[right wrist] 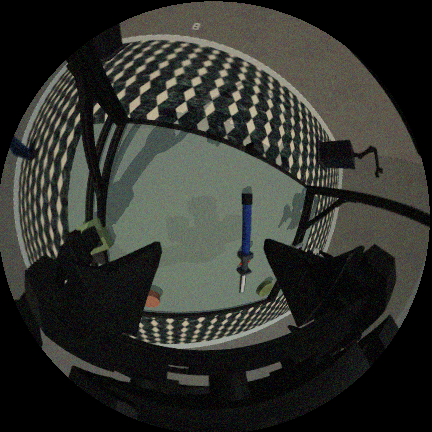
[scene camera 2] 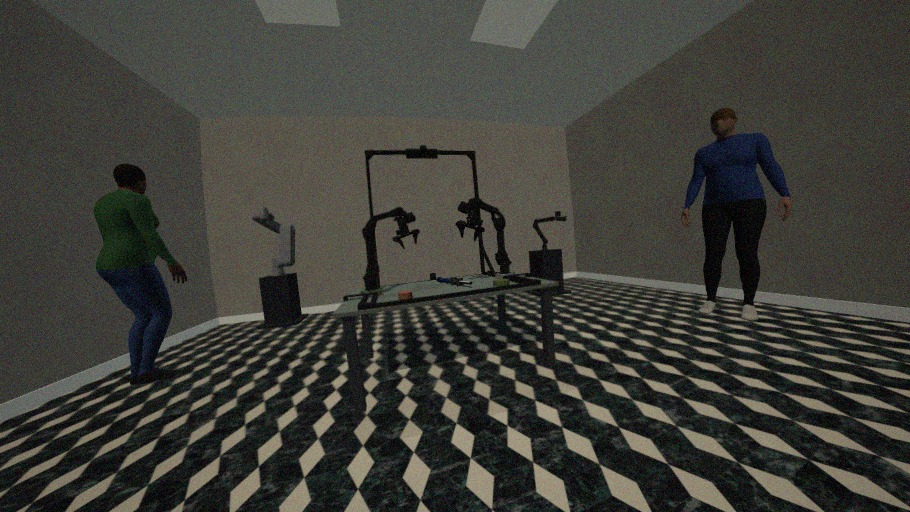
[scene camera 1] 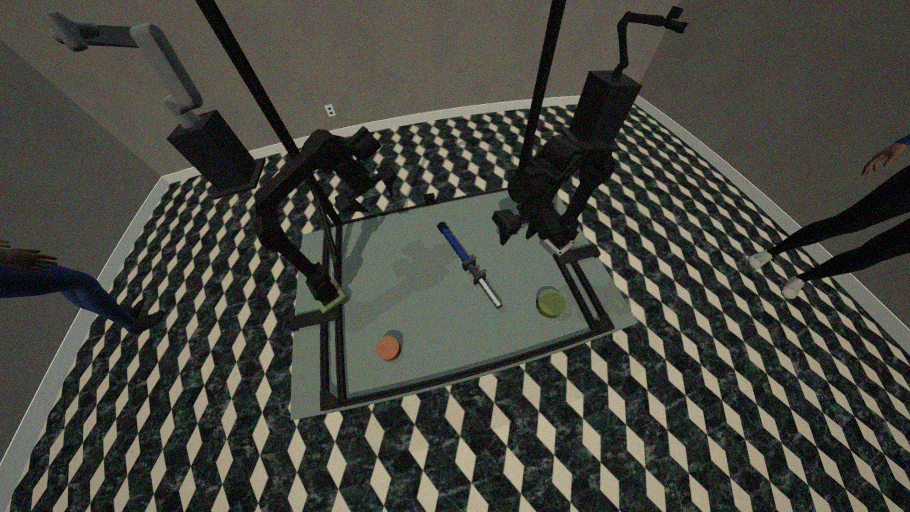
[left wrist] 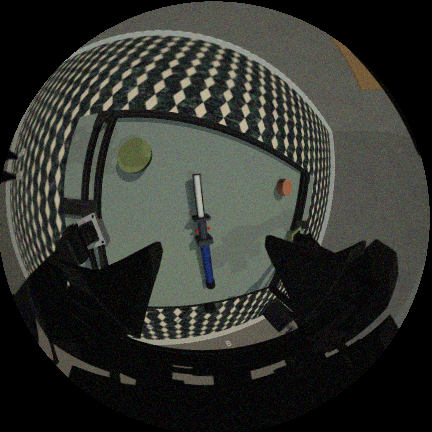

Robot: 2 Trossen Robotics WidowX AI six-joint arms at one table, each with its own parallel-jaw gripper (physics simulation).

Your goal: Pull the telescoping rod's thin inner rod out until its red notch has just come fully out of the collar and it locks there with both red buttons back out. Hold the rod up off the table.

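The telescoping rod lies flat on the table, with a blue outer tube [scene camera 1: 454,243] [left wrist: 207,265] [right wrist: 246,227], a dark grey collar [left wrist: 202,229] [right wrist: 244,262] and a thin white inner rod [scene camera 1: 490,291] [left wrist: 199,195] [right wrist: 242,284] sticking out. Red buttons show on both sides of the collar in the left wrist view. No red notch can be made out on the inner rod. My left gripper [scene camera 1: 532,240] [scene camera 2: 469,238] [left wrist: 213,244] is open and empty above the table, to the right of the blue tube in scene camera 1. My right gripper [scene camera 1: 370,198] [scene camera 2: 408,244] [right wrist: 212,246] is open and empty, raised at the back left.
A green disc [scene camera 1: 551,303] [left wrist: 134,155] lies right of the inner rod in scene camera 1. An orange disc [scene camera 1: 387,348] [left wrist: 285,187] lies near the front left. Black rails edge the table, and tall posts rise at its back. Two people stand away from the table.
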